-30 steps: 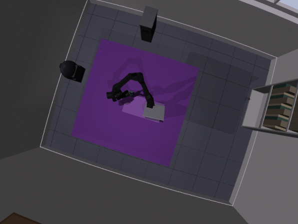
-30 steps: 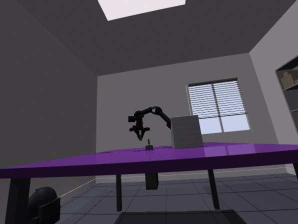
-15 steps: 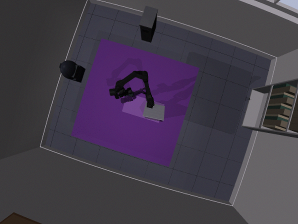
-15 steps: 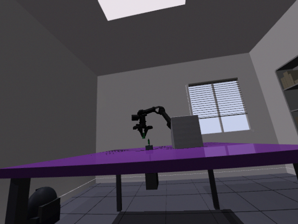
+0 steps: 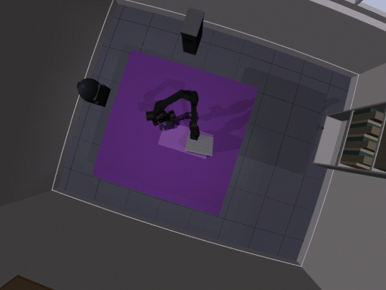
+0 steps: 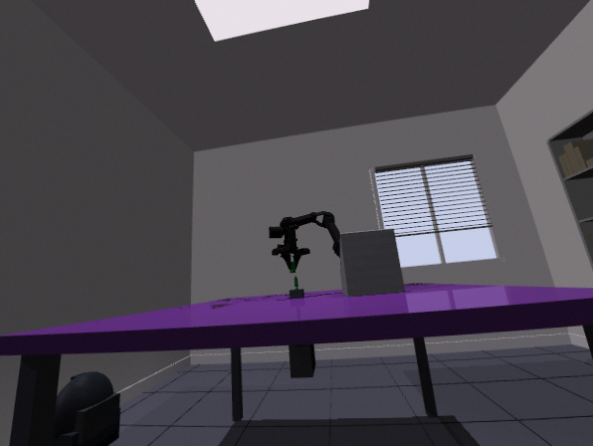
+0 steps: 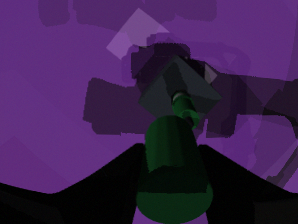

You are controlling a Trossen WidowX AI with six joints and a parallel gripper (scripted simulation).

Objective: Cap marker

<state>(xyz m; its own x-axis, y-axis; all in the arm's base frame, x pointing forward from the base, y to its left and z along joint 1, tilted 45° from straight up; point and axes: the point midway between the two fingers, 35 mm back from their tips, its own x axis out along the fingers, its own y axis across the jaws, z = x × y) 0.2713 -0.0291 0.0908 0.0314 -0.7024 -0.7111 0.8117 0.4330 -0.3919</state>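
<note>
My gripper tip is 60 mm above the green marker, 10 mm to the left of it and 10 mm past it. The rest, counted from my gripper tip: green cap 10 mm above; then dark holder block 110 mm below, 10 mm to the right, 10 mm behind.
</note>
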